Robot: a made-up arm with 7 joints. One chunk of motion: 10 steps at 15 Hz.
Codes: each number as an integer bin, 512 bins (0 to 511) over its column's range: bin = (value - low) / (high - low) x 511, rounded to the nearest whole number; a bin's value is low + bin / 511 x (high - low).
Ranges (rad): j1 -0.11..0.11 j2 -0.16..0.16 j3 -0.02..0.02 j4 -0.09..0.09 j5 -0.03..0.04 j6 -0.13..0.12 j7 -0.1..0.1
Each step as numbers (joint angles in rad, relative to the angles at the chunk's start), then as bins.
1 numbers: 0.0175 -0.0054 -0.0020 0.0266 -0.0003 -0.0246 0.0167
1 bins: 296 247 230 331 217 215 298
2 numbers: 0.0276 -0.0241 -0.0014 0.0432 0.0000 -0.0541 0.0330
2 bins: 320 217 238 378 219 155 340
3 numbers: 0.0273 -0.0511 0.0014 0.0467 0.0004 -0.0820 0.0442
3 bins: 319 174 273 388 222 98 368
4 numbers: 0.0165 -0.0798 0.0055 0.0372 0.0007 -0.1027 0.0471
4 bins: 294 128 326 361 224 56 376
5 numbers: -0.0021 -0.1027 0.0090 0.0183 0.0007 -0.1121 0.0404
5 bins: 251 92 370 307 224 37 359
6 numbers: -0.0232 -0.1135 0.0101 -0.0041 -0.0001 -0.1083 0.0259
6 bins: 202 74 385 244 218 44 322
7 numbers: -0.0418 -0.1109 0.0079 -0.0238 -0.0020 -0.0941 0.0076
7 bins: 158 78 356 188 204 73 275
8 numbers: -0.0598 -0.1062 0.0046 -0.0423 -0.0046 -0.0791 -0.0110
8 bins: 117 86 314 135 185 104 227
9 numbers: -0.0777 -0.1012 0.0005 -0.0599 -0.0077 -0.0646 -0.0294
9 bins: 75 94 262 85 163 134 180
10 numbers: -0.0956 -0.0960 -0.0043 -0.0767 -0.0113 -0.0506 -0.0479
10 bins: 33 102 201 38 137 162 133
